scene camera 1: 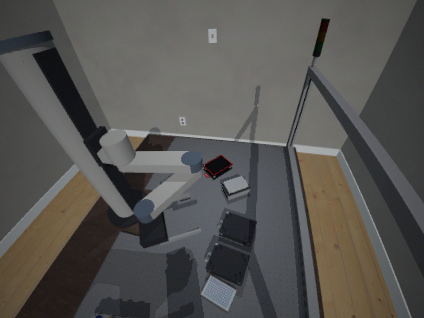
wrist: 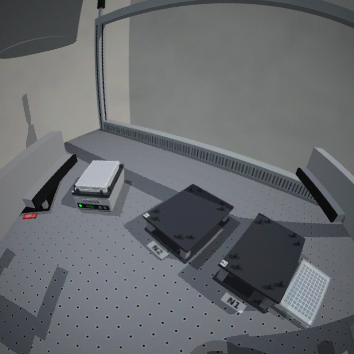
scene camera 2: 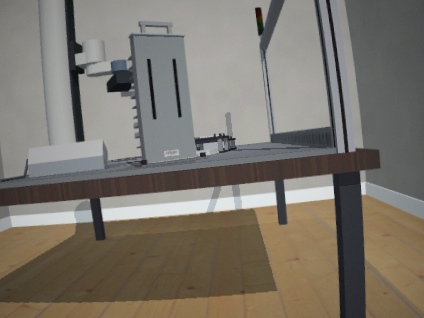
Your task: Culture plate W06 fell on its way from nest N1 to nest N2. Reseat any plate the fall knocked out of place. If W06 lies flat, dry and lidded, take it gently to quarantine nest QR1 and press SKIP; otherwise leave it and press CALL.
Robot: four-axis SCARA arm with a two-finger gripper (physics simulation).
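Pixels of known places: gripper, between the fingertips: [scene camera 1: 194,210] [wrist: 191,148]; arm's base, origin of its link: [scene camera 1: 129,208].
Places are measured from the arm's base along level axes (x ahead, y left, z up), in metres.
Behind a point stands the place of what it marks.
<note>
A white gridded plate, seemingly W06 [scene camera 1: 219,293] {x 0.618, y -0.310, z 0.029 m} [wrist: 307,292] {x 0.606, y -0.306, z 0.029 m}, lies low on the table against or close beside nest N1 [scene camera 1: 228,261] {x 0.636, y -0.187, z 0.070 m} [wrist: 265,255] {x 0.620, y -0.185, z 0.070 m}; its label, lid and any wetness cannot be made out. Nest N2 [scene camera 1: 237,227] {x 0.656, y -0.017, z 0.058 m} [wrist: 187,217] {x 0.638, y -0.017, z 0.059 m} shows a bare dark top, as does N1. The red-edged nest, seemingly QR1 [scene camera 1: 218,165] {x 0.482, y 0.399, z 0.053 m}, looks bare at the back; in the wrist view the left finger partly hides it. My gripper [scene camera 1: 186,216] [wrist: 191,148] {x 0.482, y -0.086, z 0.286 m} is open and empty, high above the table, its fingers wide apart. SKIP and CALL cannot be made out.
A small device [scene camera 1: 236,193] {x 0.627, y 0.184, z 0.063 m} [wrist: 100,203] {x 0.569, y 0.181, z 0.039 m} carries a white plate [scene camera 1: 235,184] {x 0.615, y 0.234, z 0.082 m} [wrist: 100,175] {x 0.610, y 0.219, z 0.082 m}. A tall grey rack [scene camera 2: 165,100] {x 0.582, y -0.595, z 0.171 m} stands near the arm, beside a pale sloped box [scene camera 2: 67,159] {x 0.280, y -0.563, z 0.051 m}. A framed barrier [scene camera 1: 360,125] {x 0.986, y 0.087, z 0.620 m} runs along one side, with a stack light [scene camera 1: 321,37] {x 0.982, y 0.686, z 0.774 m} [scene camera 2: 259,21] {x 0.982, y 0.687, z 0.762 m}.
</note>
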